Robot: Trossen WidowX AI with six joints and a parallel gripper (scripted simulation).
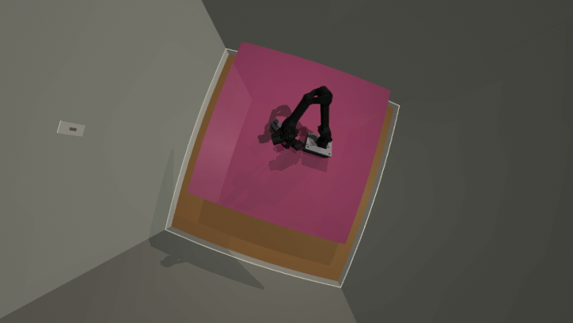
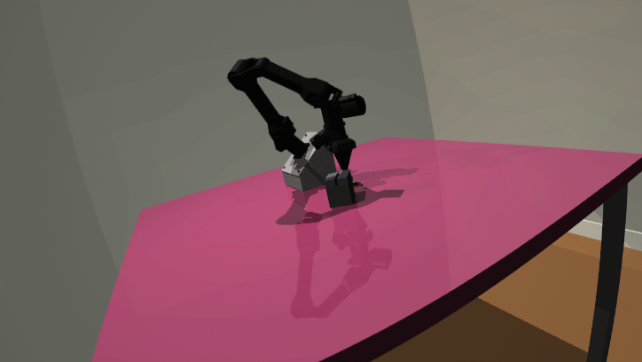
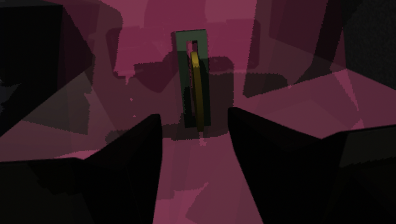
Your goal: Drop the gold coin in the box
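My gripper tip is now 30 mm above the coin.
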